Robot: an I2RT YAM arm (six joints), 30 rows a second.
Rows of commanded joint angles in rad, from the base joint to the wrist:
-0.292 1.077 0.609 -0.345 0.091 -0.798
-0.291 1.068 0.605 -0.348 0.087 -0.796
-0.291 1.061 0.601 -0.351 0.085 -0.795
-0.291 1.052 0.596 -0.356 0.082 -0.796
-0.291 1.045 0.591 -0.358 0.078 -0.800
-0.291 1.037 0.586 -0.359 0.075 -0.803
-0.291 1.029 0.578 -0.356 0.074 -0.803
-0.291 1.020 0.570 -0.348 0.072 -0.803
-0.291 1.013 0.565 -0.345 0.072 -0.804
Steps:
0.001 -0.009 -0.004 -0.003 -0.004 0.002
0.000 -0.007 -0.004 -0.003 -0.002 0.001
0.000 -0.009 -0.005 -0.005 -0.003 -0.001
0.000 -0.007 -0.005 -0.002 -0.004 -0.004
0.000 -0.008 -0.005 -0.001 -0.003 -0.003
0.000 -0.008 -0.008 0.003 -0.001 0.000
0.000 -0.009 -0.008 0.008 -0.002 0.000
0.000 -0.007 -0.005 0.003 0.000 -0.001

